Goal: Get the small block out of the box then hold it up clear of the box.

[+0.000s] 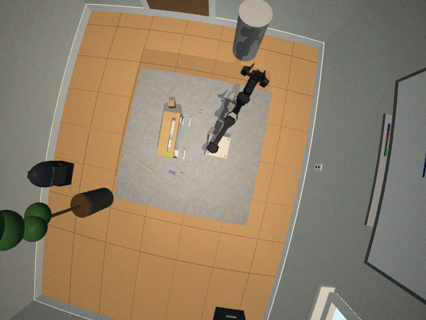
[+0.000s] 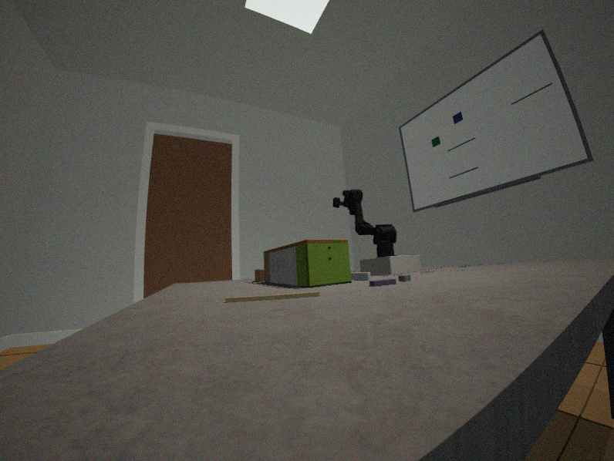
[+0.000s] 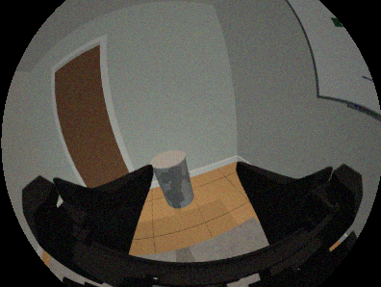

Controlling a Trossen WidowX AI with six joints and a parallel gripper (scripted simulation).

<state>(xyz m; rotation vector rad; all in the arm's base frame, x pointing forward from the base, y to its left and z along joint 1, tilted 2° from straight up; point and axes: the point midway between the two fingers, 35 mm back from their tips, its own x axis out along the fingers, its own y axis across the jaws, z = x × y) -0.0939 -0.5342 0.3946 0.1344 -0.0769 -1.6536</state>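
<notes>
My gripper tip is now 460 mm short of the blue block, 630 mm to the right of it and 360 mm above it. The rest, counted from my gripper tip: thin wooden stick: 640 mm ahead, 960 mm to the left, 440 mm below; then tan cube: 600 mm ahead, 330 mm to the left, 420 mm below; then purple block: 370 mm ahead, 920 mm to the left, 440 mm below.
</notes>
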